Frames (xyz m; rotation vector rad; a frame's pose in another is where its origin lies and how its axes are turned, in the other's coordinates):
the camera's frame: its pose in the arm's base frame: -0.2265 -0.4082 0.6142 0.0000 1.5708 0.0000
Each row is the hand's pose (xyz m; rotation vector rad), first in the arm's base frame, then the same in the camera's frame.
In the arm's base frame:
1: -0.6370 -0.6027 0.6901 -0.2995 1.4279 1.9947
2: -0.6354 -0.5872 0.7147 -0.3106 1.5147 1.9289
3: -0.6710 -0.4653 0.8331 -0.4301 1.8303 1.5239
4: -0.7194 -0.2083 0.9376 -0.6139 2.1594 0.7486
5: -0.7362 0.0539 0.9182 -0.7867 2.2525 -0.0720
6: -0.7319 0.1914 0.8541 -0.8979 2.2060 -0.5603
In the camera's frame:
1: -0.0759 -0.1945 -0.4105 -1.4263 0.3526 1.0539
2: -0.1005 -0.1790 -0.4089 -1.3792 0.4033 0.9966
3: -0.2189 -0.0571 -0.4445 -1.1674 0.5481 0.6535
4: -0.3234 0.1999 -0.4929 -0.7898 0.6918 0.0781
5: -0.3040 0.4621 -0.5097 -0.4101 0.7497 -0.4927
6: -0.2399 0.5996 -0.5054 -0.1939 0.7582 -0.8376

